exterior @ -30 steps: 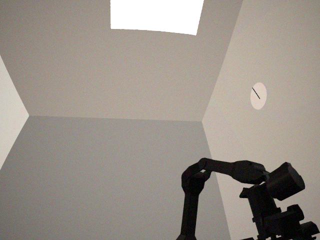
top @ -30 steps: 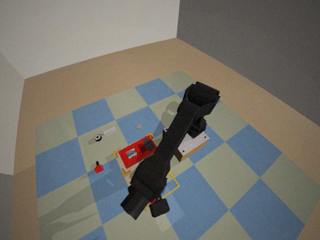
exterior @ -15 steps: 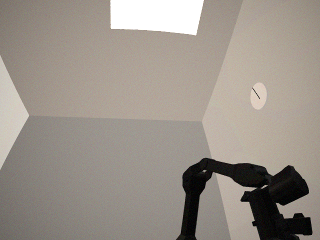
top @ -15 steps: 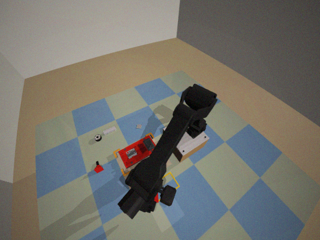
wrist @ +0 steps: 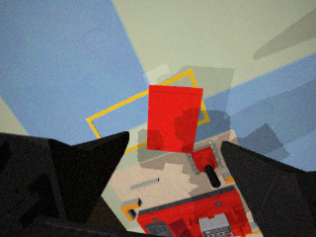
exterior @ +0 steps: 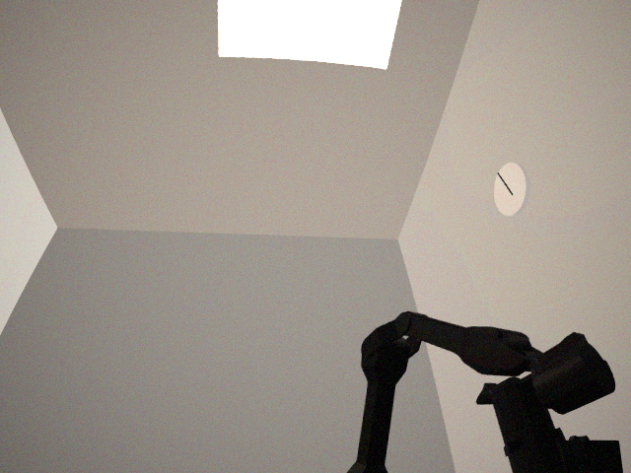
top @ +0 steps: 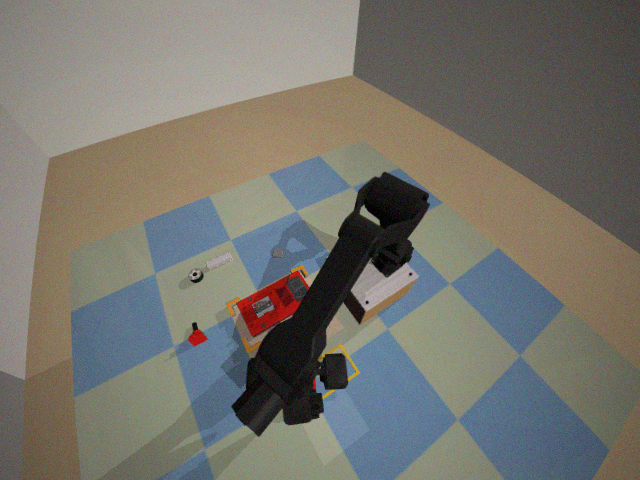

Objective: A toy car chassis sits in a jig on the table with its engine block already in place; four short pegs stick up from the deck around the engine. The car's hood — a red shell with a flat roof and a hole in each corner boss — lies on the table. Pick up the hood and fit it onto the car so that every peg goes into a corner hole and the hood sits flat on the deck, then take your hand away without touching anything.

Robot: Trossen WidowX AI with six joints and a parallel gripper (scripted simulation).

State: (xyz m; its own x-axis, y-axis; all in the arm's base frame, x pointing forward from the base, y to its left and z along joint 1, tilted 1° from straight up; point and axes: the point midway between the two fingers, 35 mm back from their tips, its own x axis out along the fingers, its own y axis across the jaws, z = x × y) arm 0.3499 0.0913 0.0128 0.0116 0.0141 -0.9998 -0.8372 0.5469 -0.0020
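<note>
The red hood lies 60 mm below my gripper tip. Round my gripper tip: wheel 100 mm ahead, 440 mm to the right, 70 mm below; then small grey disc 160 mm behind, 360 mm to the right, 80 mm below; then grey engine block 20 mm behind, 210 mm to the right, 60 mm below.
</note>
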